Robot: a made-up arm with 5 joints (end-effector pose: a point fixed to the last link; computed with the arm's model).
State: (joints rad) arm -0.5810 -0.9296 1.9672 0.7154 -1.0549
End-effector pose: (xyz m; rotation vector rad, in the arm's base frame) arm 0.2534 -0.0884 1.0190 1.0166 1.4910 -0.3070
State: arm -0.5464 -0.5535 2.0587 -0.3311 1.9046
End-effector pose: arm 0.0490 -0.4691 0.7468 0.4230 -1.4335 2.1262
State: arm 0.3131 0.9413 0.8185 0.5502 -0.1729
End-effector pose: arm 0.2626 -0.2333 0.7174 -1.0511 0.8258 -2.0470
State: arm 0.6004 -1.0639 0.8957 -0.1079 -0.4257
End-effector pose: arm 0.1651 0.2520 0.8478 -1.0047 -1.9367 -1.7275
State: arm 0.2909 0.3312 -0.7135 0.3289 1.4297
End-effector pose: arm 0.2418 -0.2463 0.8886 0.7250 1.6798 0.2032
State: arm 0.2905 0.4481 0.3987 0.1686 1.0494
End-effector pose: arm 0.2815 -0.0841 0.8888 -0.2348 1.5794 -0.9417
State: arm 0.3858 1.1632 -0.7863 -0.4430 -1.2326
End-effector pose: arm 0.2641 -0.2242 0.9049 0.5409 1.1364 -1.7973
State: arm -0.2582 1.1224 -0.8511 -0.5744 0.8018
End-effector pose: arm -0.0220 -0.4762 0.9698 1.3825 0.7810 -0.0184
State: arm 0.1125 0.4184 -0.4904 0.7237 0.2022
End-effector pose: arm 0.1565 -0.3876 0.7383 0.3565 1.6569 -1.6774
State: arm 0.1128 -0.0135 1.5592 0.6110 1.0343
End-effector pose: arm 0.2410 -0.0969 1.0146 -0.8961 0.3899 -2.5554
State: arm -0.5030 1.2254 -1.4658 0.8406 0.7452
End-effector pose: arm 0.0595 -0.2490 0.4219 2.4283 1.5508 0.4748
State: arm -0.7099 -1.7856 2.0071 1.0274 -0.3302
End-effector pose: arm 0.2984 0.0302 0.6859 0.4020 1.9002 -0.4568
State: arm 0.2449 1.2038 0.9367 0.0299 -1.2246
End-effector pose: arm 0.2807 -0.0364 0.6418 -1.1967 -0.1565 -1.8618
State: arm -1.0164 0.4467 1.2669 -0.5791 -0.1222
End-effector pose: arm 0.1314 -0.3455 0.5863 -1.3235 1.3176 -2.1347
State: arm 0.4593 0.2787 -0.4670 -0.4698 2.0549
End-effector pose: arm 0.1354 0.0643 1.1305 -0.1583 1.4746 1.2663
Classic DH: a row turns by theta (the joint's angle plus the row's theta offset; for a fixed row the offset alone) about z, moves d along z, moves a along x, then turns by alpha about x. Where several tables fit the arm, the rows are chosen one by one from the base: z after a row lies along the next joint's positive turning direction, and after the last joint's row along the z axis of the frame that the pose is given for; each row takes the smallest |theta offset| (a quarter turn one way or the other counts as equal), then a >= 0, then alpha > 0; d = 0 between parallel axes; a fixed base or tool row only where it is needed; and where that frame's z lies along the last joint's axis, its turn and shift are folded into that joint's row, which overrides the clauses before.
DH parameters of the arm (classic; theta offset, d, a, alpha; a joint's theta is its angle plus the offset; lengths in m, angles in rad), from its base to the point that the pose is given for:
base (fixed): 0.3218 0 -0.2024 0
joint 1: 1.3927 0.7791 -0.0061 1.6358
joint 2: 1.083 0.0377 0.0244 2.4349
joint 3: 1.1468 0.0344 -0.0223 -1.3137
joint 4: -0.7721 -0.0334 -0.1827 -1.9658
joint 5: 0.4734 0.4756 0.014 -0.7428
tool (fixed): 2.2552 -0.0438 0 0

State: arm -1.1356 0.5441 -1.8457 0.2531 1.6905
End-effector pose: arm -0.3388 -0.5158 0.7143 1.5104 -0.2580 0.5386
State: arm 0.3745 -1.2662 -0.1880 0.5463 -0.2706
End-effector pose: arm 0.0504 0.1714 1.1158 -0.2743 -1.0324 -2.0586
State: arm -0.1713 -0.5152 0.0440 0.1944 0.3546
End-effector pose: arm 0.2155 -0.1077 1.0299 -0.5063 0.3968 -2.1121
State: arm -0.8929 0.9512 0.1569 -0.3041 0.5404
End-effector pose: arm 0.0458 -0.4680 0.9121 0.8891 1.3638 -1.4205
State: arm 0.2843 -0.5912 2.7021 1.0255 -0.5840
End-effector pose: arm 0.1868 0.2705 0.8817 0.2628 1.8790 0.1850
